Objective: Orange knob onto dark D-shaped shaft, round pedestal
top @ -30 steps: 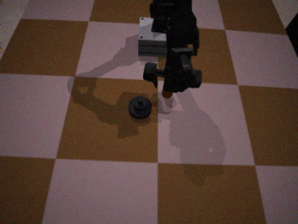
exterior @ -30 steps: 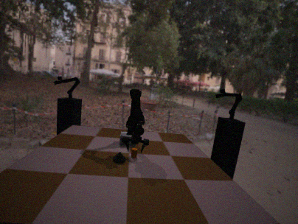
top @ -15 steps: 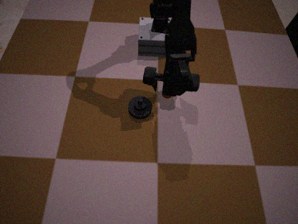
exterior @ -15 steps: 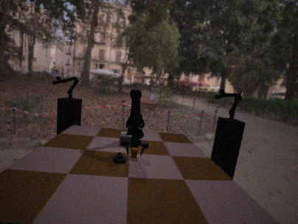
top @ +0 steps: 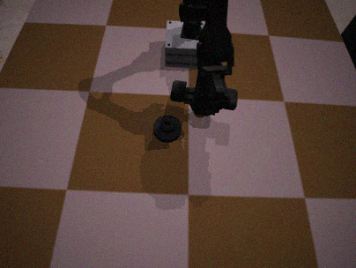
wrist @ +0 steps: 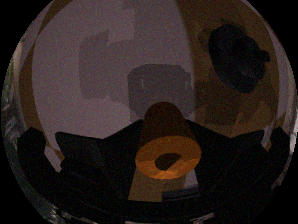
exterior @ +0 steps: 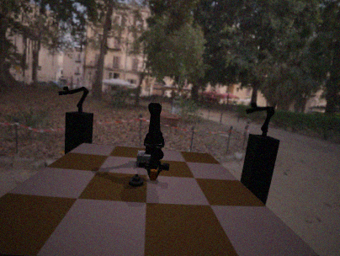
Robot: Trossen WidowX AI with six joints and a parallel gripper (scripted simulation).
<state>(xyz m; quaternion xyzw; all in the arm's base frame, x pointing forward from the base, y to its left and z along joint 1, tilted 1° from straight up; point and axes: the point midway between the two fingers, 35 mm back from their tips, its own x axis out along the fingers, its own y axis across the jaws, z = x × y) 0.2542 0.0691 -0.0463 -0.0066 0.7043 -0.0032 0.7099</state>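
My gripper tip is now 90 mm to the left of the dark round pedestal, 80 mm short of it and 20 mm below it. Also, from my gripper tip: orange knob: 20 mm above.
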